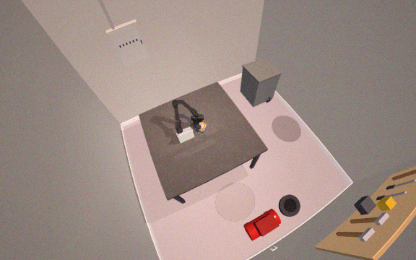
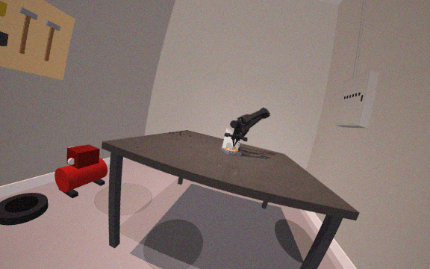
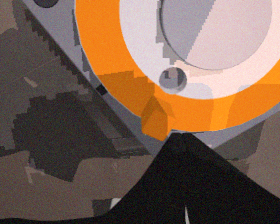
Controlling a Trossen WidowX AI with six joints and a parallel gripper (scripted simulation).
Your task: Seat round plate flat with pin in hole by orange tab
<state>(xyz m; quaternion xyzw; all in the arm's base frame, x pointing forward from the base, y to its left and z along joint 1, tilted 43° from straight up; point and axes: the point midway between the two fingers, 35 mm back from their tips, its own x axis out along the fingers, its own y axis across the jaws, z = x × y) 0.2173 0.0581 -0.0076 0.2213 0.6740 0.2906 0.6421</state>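
The plate is 3 cm ahead of my gripper tip and 1 cm below it. From my gripper tip the other things lie so: grey square base: 5 cm ahead, 1 cm to the right, 2 cm below.
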